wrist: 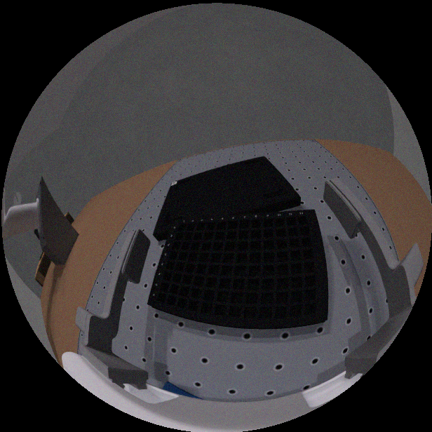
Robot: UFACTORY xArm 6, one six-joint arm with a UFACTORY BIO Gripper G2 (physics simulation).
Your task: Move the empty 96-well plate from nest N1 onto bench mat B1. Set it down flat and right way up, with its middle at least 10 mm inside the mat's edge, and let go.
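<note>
The black 96-well plate [245,270] lies flat with its grid of wells facing up, in the middle of the wrist view. A flat black slab [227,195] lies right behind it at a slant; whether this slab is nest N1 cannot be told, and no nest shows clearly under the plate. My gripper [239,232] is open and empty, with one finger pad off the left of the plate and the other off the right. A small part of a blue surface [177,391] shows at the lower edge, possibly mat B1; the rest of it is hidden.
A grey board [260,352] with rows of holes lies under these things, on a brown table [395,172]. Finger shadows fall on the board. At the far left stand a dark angled panel [56,232] with a pale part and small brown pieces [43,269].
</note>
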